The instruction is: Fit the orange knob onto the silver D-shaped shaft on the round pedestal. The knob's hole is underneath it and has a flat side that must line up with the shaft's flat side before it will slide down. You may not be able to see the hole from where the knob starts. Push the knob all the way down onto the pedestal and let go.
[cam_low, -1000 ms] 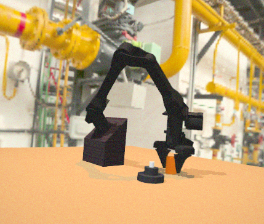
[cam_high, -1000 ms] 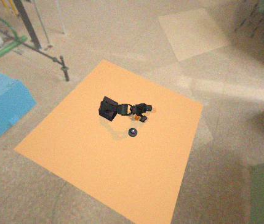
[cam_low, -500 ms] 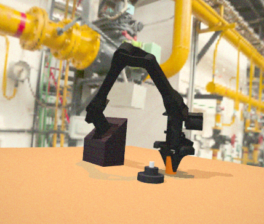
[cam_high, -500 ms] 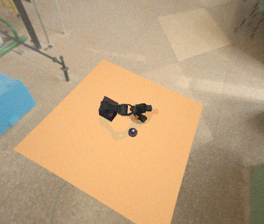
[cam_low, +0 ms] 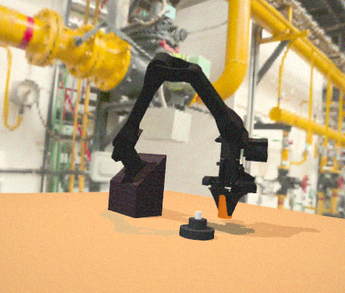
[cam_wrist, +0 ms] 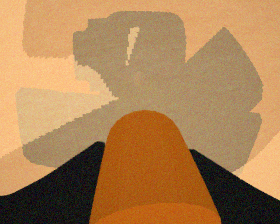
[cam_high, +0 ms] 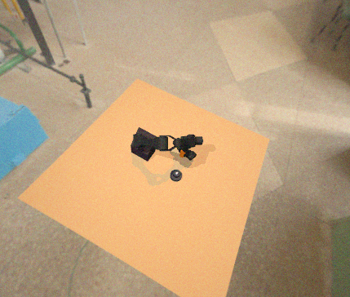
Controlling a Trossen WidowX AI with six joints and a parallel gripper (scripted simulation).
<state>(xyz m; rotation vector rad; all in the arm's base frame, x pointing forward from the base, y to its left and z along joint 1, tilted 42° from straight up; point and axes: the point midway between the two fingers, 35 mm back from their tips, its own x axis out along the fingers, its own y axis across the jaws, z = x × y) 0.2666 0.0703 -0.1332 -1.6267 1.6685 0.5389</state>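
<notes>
Now: the round black pedestal 5 cm ahead of my gripper tip and 16 cm to the right of it. Also, from my gripper tip: orange knob: 4 cm above.
</notes>
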